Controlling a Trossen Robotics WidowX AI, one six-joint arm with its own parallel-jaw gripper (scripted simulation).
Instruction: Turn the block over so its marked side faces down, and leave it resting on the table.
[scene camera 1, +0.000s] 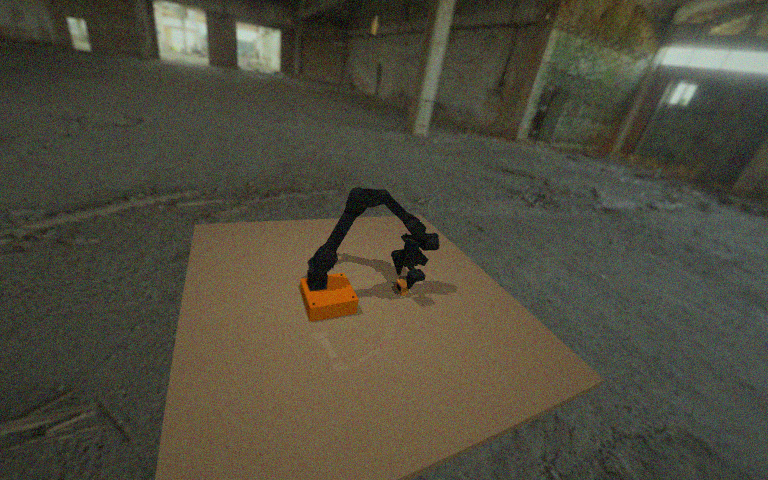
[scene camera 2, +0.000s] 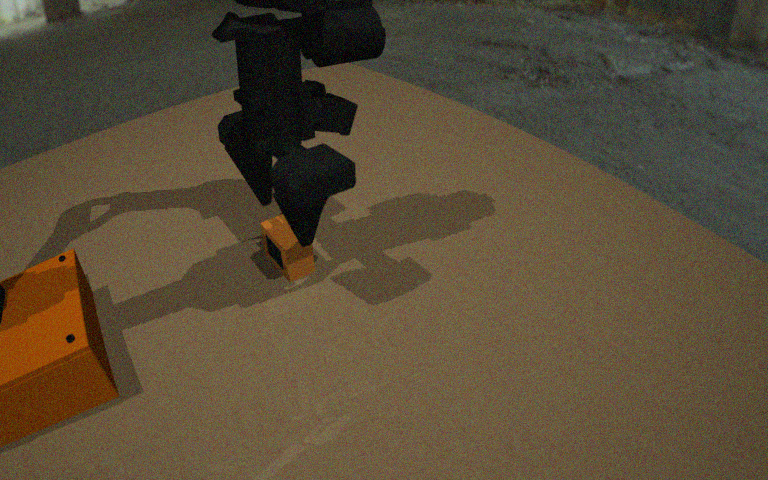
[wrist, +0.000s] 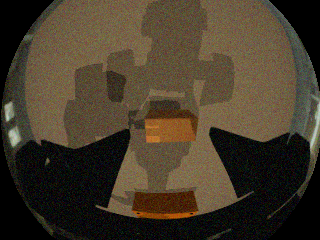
Path:
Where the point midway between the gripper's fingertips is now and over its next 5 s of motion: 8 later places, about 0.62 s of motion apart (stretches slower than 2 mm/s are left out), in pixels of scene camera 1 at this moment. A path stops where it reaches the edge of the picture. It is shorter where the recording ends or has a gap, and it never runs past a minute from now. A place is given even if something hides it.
The gripper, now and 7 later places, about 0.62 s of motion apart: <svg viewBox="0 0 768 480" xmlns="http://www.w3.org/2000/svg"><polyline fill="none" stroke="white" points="403,281 401,286 403,281 405,283 405,282 411,285 410,285 407,284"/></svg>

